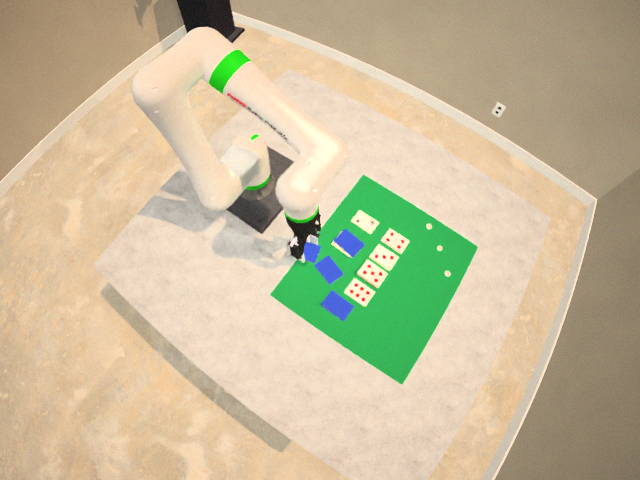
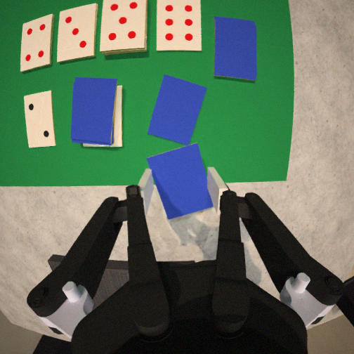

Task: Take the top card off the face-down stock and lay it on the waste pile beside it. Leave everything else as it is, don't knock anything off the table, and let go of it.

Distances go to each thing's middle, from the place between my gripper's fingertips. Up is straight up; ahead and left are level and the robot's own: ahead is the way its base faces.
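The blue-backed card (image 2: 179, 175) is 1 cm behind my hand, and going by their middles it is the nearest to my hand of the things named here. The green mat (image 1: 390, 333) lies 6 cm below my hand, 6 cm to the left of it and 26 cm ahead of it. As for the red-pip four (image 2: 35, 51), I find it 4 cm below my hand, 18 cm to the left of it and 27 cm ahead of it; of the things named here it is the farthest from my hand, going by their middles.
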